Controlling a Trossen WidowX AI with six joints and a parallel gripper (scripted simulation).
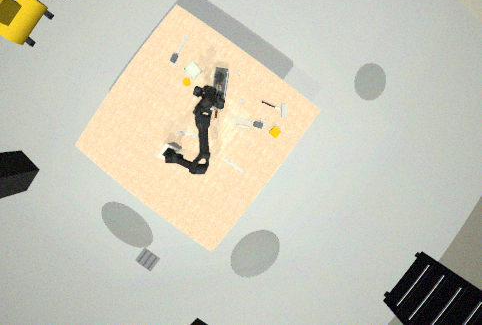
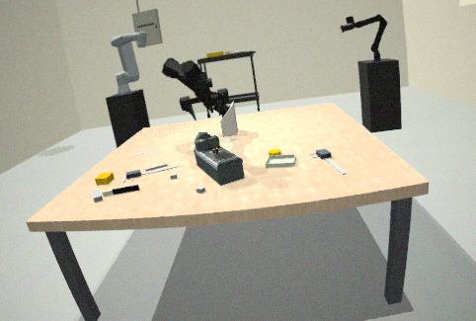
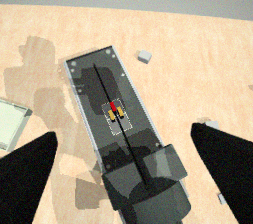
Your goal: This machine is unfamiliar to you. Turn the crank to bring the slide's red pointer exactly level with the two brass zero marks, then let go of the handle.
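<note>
Right now my gripper tip is 9 cm past the crank, 7 cm to the left of it and 12 cm above it. Also, from my gripper tip: red pointer: 6 cm ahead, 2 cm to the left, 11 cm below; then brown crank handle: 10 cm behind, 8 cm to the right, 14 cm below; then yellow disc: 6 cm behind, 23 cm to the left, 19 cm below.
</note>
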